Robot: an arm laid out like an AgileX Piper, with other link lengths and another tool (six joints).
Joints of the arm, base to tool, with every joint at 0 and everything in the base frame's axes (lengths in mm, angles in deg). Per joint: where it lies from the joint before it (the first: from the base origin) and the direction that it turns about. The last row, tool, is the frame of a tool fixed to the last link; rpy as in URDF.
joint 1: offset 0 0 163.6 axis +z
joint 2: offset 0 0 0 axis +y
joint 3: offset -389.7 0 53.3 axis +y
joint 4: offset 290 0 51.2 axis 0.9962 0 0.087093
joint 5: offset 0 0 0 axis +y
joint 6: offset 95.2 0 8.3 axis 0.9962 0 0.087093
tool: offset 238.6 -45 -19.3 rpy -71.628 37.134 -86.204
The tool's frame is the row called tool.
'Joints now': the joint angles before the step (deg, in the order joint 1, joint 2, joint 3, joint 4, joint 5, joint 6). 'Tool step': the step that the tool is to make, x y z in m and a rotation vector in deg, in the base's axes. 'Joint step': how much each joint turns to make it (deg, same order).
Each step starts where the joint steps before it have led.
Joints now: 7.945 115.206 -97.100 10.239 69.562 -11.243
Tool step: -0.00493 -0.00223 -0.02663 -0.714 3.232 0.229
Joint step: 0.000 2.963 0.000 -0.275 0.359 -0.101
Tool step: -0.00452 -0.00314 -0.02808 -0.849 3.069 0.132
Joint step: 0.000 3.157 -0.002 -0.437 0.001 0.001
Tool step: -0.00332 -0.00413 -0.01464 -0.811 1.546 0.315
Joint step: -0.001 1.543 0.222 -0.621 -0.105 -0.119
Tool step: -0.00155 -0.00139 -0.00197 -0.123 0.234 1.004
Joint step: 0.001 0.047 0.342 -0.110 0.000 -0.973
